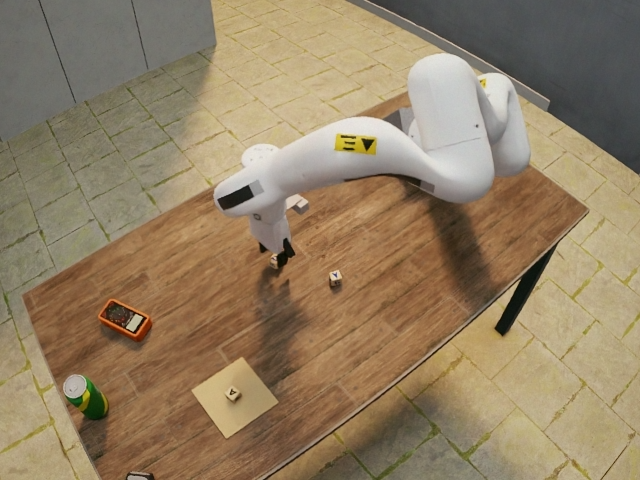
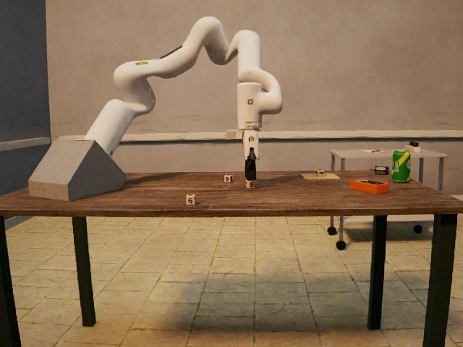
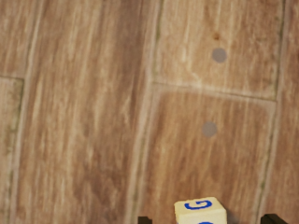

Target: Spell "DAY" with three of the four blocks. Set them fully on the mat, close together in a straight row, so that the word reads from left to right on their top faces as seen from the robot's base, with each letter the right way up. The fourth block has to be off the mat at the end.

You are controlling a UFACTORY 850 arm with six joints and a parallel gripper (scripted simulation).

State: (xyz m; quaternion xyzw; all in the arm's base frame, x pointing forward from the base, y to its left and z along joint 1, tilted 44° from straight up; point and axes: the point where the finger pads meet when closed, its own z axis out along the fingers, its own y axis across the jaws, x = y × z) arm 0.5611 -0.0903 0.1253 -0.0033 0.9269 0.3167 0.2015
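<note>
Right now the tan mat is 28 cm ahead of my hand, 25 cm to the left of it and 5 cm below it. Also, from my hand: dark object (54 cm ahead, 31 cm to the left, 3 cm below).
</note>
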